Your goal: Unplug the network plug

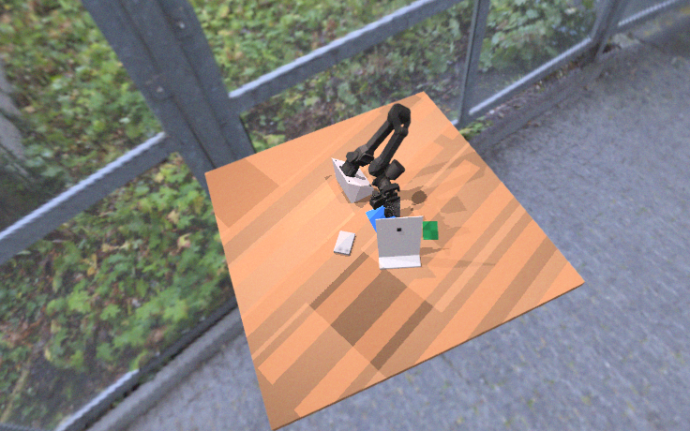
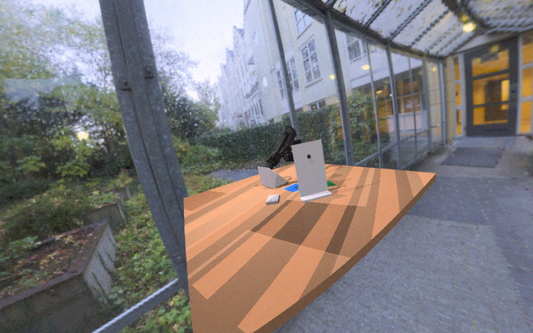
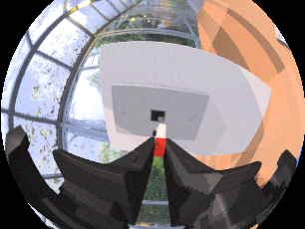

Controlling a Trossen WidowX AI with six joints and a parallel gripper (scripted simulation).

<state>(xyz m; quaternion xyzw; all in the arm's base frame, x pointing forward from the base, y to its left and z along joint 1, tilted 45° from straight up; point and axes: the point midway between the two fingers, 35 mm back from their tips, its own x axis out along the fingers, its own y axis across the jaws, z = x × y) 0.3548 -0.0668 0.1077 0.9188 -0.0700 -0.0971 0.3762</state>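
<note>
My gripper tip is 17 cm past the blue marked square, 2 cm to the right of it and 23 cm above it. The rest, counted from my gripper tip: green square 1 cm ahead, 16 cm to the left, 23 cm below; grey panel 5 cm ahead, 3 cm to the right, 9 cm below; network plug right at my gripper tip.
</note>
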